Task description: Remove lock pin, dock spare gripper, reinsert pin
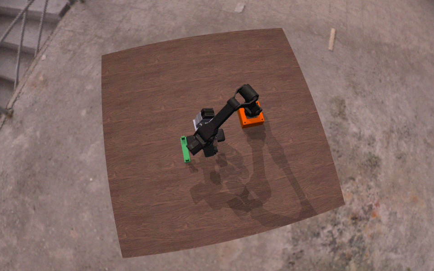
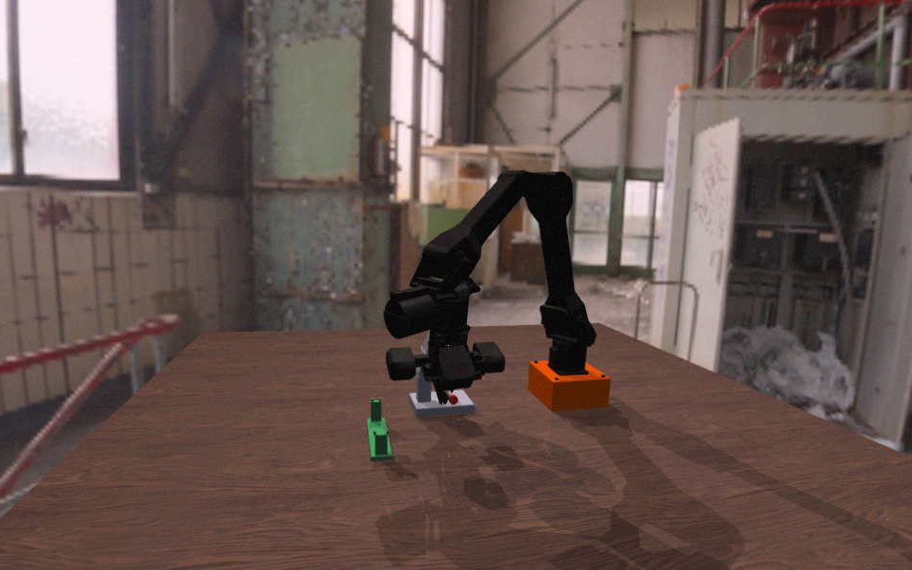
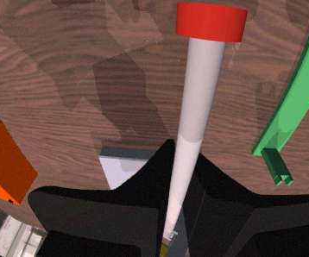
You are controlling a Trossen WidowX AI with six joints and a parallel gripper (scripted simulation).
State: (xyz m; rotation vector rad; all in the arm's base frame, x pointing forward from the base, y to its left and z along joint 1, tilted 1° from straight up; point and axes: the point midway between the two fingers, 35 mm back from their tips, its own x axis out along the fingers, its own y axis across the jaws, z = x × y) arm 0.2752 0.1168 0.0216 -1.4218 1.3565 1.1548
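The grey mount is 10 mm behind my gripper tip and 100 mm to the right of it. The rest, counted from my gripper tip: green stand 110 mm ahead, 20 mm to the left, 20 mm below; spare gripper 10 mm behind, 100 mm to the right, 70 mm above.
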